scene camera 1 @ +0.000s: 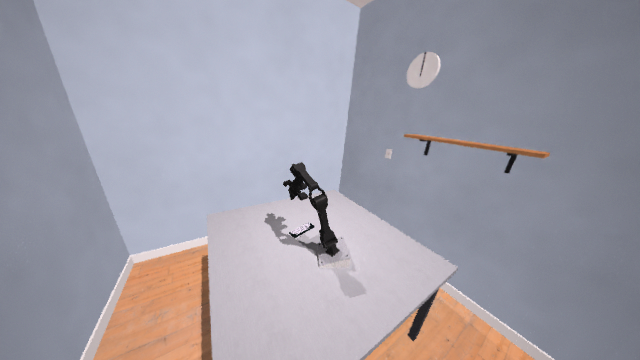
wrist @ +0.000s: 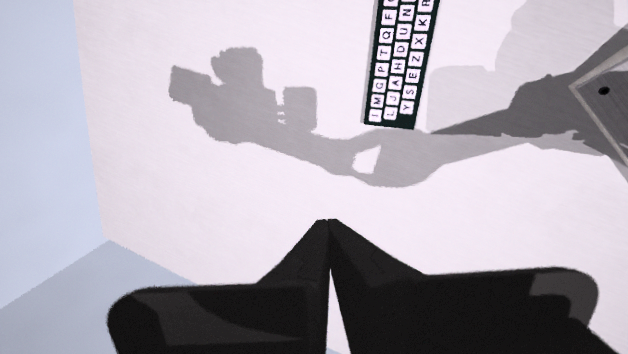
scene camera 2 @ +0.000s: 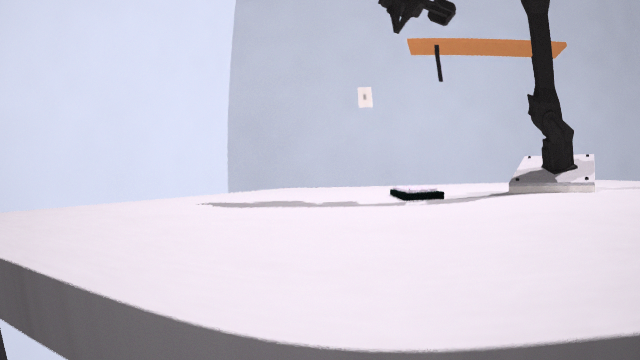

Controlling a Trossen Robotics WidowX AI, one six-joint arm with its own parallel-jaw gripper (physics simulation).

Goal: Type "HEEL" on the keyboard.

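Seen in the pictures: gripper, fingertip midpoint: (scene camera 1: 291,199) (wrist: 326,229) (scene camera 2: 396,32); arm's base at its link origin: (scene camera 1: 332,251) (scene camera 2: 559,167).
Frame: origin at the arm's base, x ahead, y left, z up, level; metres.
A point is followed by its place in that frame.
Note:
A small dark keyboard (scene camera 1: 301,230) {x 0.307, y 0.024, z -0.030 m} (scene camera 2: 417,194) {x 0.323, y 0.105, z -0.037 m} (wrist: 395,70) {x 0.322, y 0.033, z -0.030 m} with white lettered keys lies flat on the table. In the wrist view its upper part is cut off by the frame. The H key (wrist: 398,66) {x 0.320, y 0.028, z -0.030 m}, the E key (wrist: 412,75) {x 0.301, y 0.035, z -0.030 m} and the L key (wrist: 389,113) {x 0.315, y 0.084, z -0.030 m} show in the wrist view, with L near the lower end. My black gripper (wrist: 326,229) {x 0.336, y 0.095, z 0.229 m} (scene camera 2: 397,32) {x 0.336, y 0.095, z 0.229 m} is shut, its fingertips touching with nothing between them. It hangs high above the table, apart from the keyboard.
The grey-white table (scene camera 1: 260,300) {x -0.005, y 0.455, z -0.046 m} (scene camera 2: 300,280) {x 0.394, y 0.548, z -0.046 m} (wrist: 225,210) {x 0.561, y 0.332, z -0.046 m} bears the arm's base plate (scene camera 1: 345,257) {x -0.095, y -0.011, z 0.020 m} (scene camera 2: 550,188) {x 0.056, y 0.064, z -0.038 m} (wrist: 612,100) {x 0.098, y 0.019, z -0.023 m}, beside the keyboard. The arm's shadow falls near the keyboard's lower end. An orange wall shelf (scene camera 1: 475,145) (scene camera 2: 480,47) and a white clock (scene camera 1: 430,70) are on the wall.

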